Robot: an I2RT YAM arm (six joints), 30 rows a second.
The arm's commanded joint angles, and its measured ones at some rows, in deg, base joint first. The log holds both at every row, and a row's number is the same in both.
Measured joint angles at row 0:
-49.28, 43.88, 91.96, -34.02, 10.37, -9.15
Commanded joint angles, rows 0 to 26:
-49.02, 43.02, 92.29, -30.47, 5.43, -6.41
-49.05, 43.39, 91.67, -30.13, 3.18, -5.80
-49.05, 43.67, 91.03, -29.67, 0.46, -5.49
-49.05, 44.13, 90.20, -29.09, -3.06, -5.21
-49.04, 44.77, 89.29, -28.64, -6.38, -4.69
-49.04, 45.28, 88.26, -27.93, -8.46, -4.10
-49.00, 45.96, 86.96, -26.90, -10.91, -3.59
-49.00, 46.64, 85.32, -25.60, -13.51, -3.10
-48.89, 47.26, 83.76, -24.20, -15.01, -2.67
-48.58, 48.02, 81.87, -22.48, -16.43, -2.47
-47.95, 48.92, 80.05, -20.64, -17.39, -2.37
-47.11, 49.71, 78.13, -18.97, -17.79, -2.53
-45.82, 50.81, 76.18, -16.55, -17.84, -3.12
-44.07, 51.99, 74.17, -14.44, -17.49, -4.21
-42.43, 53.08, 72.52, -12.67, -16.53, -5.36
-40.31, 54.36, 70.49, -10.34, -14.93, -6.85
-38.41, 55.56, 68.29, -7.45, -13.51, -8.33
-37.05, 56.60, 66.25, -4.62, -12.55, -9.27
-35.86, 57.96, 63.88, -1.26, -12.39, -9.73
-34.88, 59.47, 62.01, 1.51, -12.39, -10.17
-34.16, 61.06, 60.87, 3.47, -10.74, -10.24
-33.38, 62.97, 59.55, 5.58, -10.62, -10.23
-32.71, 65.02, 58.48, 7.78, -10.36, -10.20
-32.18, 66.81, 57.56, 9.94, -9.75, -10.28
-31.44, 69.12, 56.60, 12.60, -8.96, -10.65
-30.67, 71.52, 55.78, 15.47, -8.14, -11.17
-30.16, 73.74, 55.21, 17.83, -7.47, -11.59
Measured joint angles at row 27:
-31.75, 70.70, 56.53, 5.32, -10.31, -9.76
